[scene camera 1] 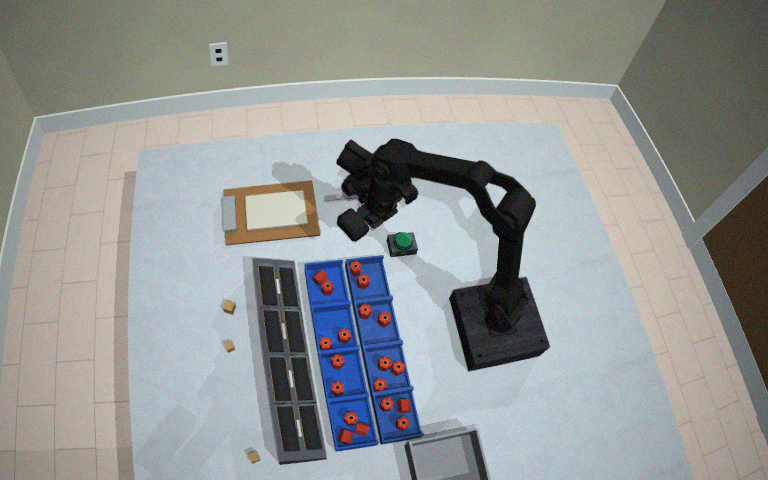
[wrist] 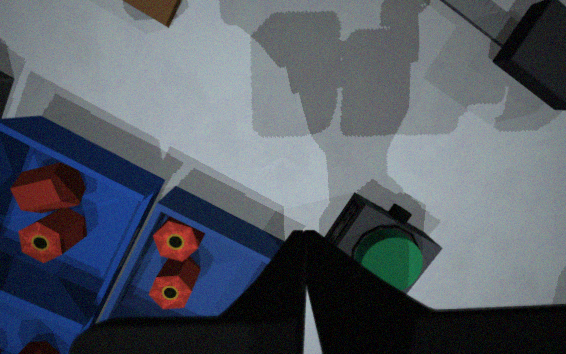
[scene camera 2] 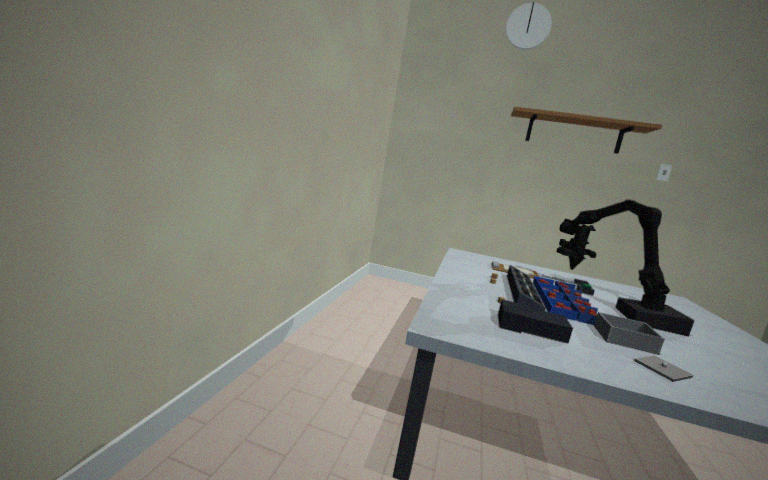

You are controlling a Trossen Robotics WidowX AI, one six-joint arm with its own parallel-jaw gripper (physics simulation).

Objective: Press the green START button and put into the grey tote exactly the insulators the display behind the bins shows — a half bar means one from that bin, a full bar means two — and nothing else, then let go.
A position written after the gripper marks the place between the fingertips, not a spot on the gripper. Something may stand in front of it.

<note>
The gripper [scene camera 1: 373, 226] is shut, with nothing in its grasp. Further things: a green START button [wrist: 382, 241], a grey tote [scene camera 1: 465, 447], a grey bar tool [wrist: 525, 54], a brown board with cream pad [scene camera 1: 281, 211] and a dark box [scene camera 2: 512, 316].
The gripper shows as well in the wrist view [wrist: 303, 241]. The grey tote shows as well in scene camera 2 [scene camera 2: 621, 331].
</note>
